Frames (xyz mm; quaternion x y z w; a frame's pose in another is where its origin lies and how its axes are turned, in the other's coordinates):
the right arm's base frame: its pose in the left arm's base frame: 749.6 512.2 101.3 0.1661 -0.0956 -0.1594 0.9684
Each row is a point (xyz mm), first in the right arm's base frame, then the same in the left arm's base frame.
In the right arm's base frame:
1: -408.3 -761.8 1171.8
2: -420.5 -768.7 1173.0
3: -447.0 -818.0 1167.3
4: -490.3 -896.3 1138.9
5: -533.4 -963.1 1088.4
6: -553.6 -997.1 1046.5
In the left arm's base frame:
1: -120.5 -371.1 864.7
2: -134.1 -373.5 861.8
3: -171.1 -406.9 835.6
4: -226.3 -453.8 776.0
5: -272.9 -484.2 700.0
6: -291.1 -495.5 646.5

